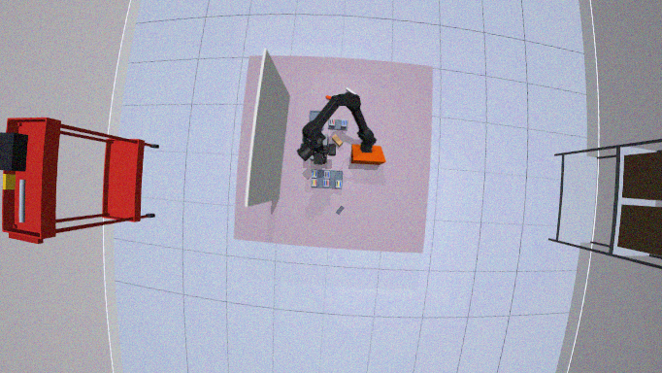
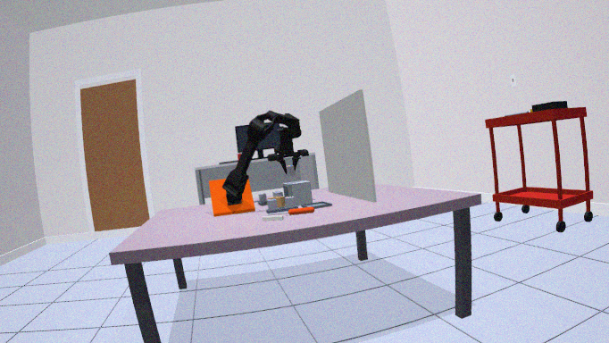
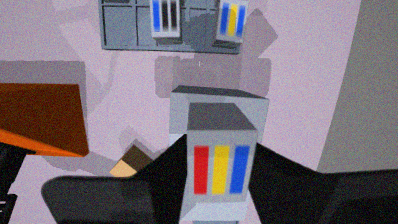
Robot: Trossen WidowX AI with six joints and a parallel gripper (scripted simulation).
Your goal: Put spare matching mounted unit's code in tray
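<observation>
The flat tray lies 25 cm to the right of my gripper tip, 14 cm below it and 4 cm ahead of it. From my gripper tip the other things lie so: tall grey panel (25 cm ahead, 8 cm above, 6 cm to the right); then small brown block (12 cm below, 11 cm to the right, 10 cm behind); then grey mounted unit (9 cm below, 4 cm to the right, 1 cm ahead).
</observation>
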